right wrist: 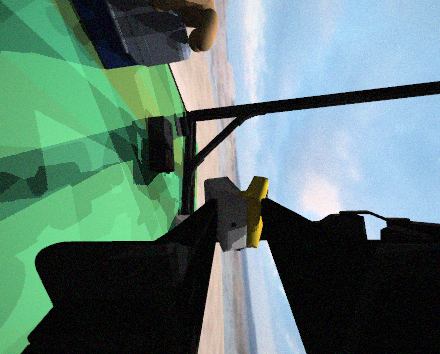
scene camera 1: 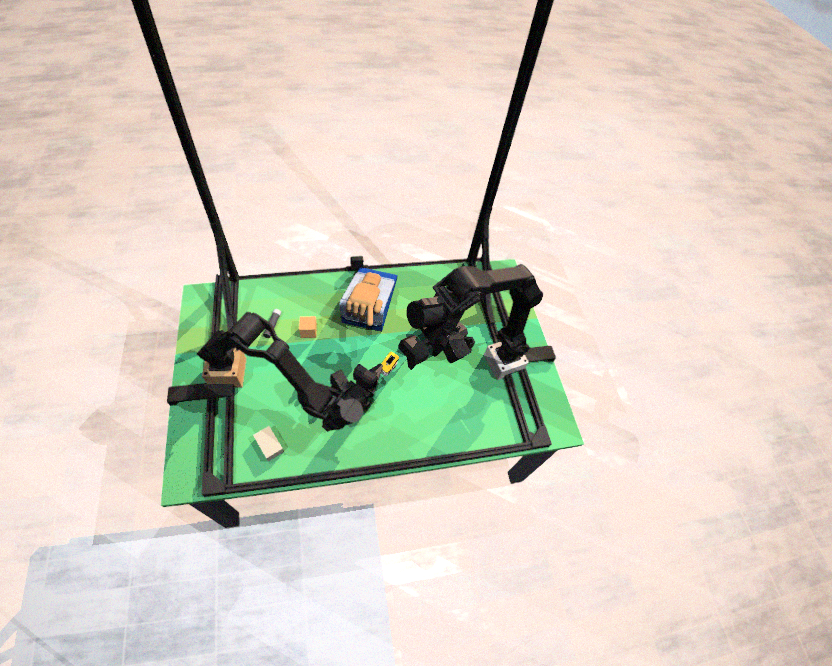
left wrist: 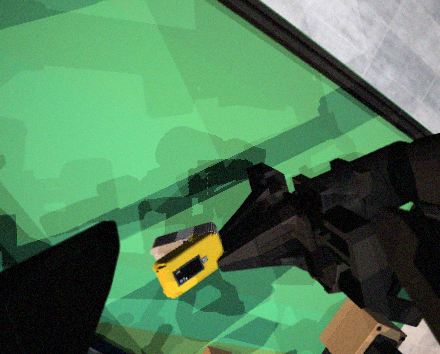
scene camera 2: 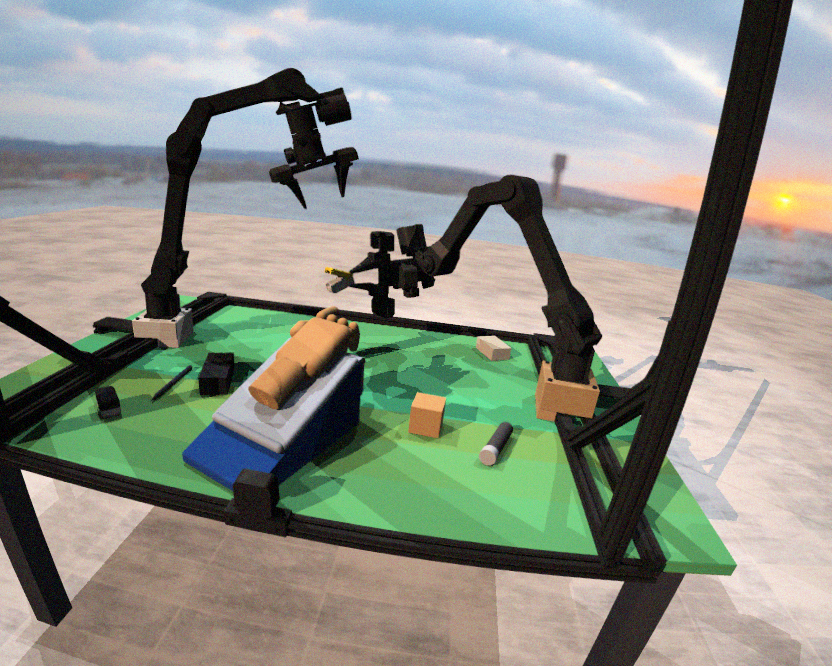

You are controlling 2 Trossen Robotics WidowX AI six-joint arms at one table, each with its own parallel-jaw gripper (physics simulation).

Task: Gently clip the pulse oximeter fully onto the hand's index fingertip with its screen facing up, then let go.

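Places are measured from the left arm's base along level axes (x ahead, y up, z right), in metres.
Where they show: left gripper, fingertip midpoint: [scene camera 1: 422,361] [left wrist: 248,227] [scene camera 2: 324,202]; right gripper, fingertip midpoint: [right wrist: 239,205] [scene camera 1: 380,366] [left wrist: 214,257] [scene camera 2: 350,279]; left arm's base at its link origin: [scene camera 1: 508,354] [scene camera 2: 162,314]; right arm's base at its link origin: [scene camera 1: 221,361] [left wrist: 377,351] [scene camera 2: 569,374].
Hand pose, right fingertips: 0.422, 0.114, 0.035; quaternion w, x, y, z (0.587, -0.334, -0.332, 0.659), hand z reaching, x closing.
Each offset is from my right fingertips to the top centre of the thing, as dx, dy, dz.
The yellow-and-grey pulse oximeter @[-0.024, +0.027, +0.002] [scene camera 1: 389,361] [scene camera 2: 337,272] [left wrist: 192,265] [right wrist: 256,215] is held in the air, its dark screen facing up and its jaws parted. My right gripper [scene camera 1: 378,372] [scene camera 2: 352,279] [right wrist: 239,205] is shut on its rear end. The tan hand [scene camera 1: 364,295] [scene camera 2: 312,347] lies palm down on a sloped support; its index finger [scene camera 1: 370,317] extends towards the table's middle. The oximeter is apart from the finger, beyond the fingertips in scene camera 2. My left gripper [scene camera 2: 323,201] is open and empty, high above the table, fingers pointing down.
The blue wedge [scene camera 1: 389,281] [scene camera 2: 326,430] bears a grey pad under the hand. An orange cube @[+0.142, -0.122, +0.289] [scene camera 1: 307,326] [scene camera 2: 426,414] and a flashlight @[+0.249, -0.145, +0.349] [scene camera 1: 275,315] [scene camera 2: 496,444] lie beside it. A beige block @[+0.350, -0.142, -0.048] [scene camera 1: 267,443] [scene camera 2: 493,347], black block @[-0.239, -0.137, +0.157] [scene camera 2: 216,373] [right wrist: 161,145] and pen @[-0.319, -0.163, +0.184] [scene camera 2: 171,382] lie farther off.
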